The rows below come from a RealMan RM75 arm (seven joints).
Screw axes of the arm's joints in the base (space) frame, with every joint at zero. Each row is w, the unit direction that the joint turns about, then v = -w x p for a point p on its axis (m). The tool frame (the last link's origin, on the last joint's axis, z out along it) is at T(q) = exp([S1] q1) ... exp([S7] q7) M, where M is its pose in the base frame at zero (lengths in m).
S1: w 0 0 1 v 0 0 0
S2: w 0 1 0 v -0.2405 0 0
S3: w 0 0 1 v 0 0 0
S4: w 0 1 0 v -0.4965 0 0
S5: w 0 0 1 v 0 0 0
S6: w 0 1 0 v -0.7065 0 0
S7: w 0 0 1 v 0 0 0
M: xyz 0 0 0.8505 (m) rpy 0 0 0 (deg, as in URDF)
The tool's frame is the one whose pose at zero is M.
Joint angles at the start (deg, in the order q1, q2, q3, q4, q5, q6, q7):
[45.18, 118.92, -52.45, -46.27, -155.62, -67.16, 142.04]
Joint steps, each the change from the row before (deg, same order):
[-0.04, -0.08, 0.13, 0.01, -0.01, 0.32, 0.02]
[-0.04, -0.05, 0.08, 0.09, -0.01, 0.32, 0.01]
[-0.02, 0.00, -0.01, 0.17, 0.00, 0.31, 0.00]
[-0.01, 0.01, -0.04, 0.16, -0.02, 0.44, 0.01]
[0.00, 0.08, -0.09, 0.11, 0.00, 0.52, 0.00]
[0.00, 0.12, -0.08, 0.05, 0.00, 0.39, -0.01]
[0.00, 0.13, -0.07, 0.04, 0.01, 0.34, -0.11]
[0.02, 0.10, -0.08, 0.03, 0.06, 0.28, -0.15]
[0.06, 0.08, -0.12, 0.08, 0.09, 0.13, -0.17]
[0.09, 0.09, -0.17, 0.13, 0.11, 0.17, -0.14]
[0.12, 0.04, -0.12, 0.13, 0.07, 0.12, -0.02]
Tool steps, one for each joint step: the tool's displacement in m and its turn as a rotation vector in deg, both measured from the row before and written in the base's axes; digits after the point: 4 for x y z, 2 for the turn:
[0.0007, 0.0008, 0.0012, 0.43, -0.03, -0.02]
[0.0008, 0.0005, 0.0006, 0.32, -0.04, -0.04]
[0.0006, 0.0002, -0.0003, 0.16, -0.04, -0.03]
[0.0005, 0.0005, -0.0002, 0.26, -0.09, 0.04]
[0.0000, 0.0006, -0.0006, 0.29, -0.08, 0.14]
[-0.0003, 0.0004, -0.0009, 0.19, -0.03, 0.14]
[-0.0003, 0.0003, -0.0010, 0.11, -0.04, 0.21]
[-0.0006, 0.0003, -0.0008, 0.07, -0.03, 0.26]
[-0.0008, 0.0001, -0.0011, -0.11, -0.01, 0.25]
[-0.0010, 0.0002, -0.0014, -0.14, 0.00, 0.26]
[-0.0009, 0.0003, -0.0009, -0.08, 0.01, 0.15]

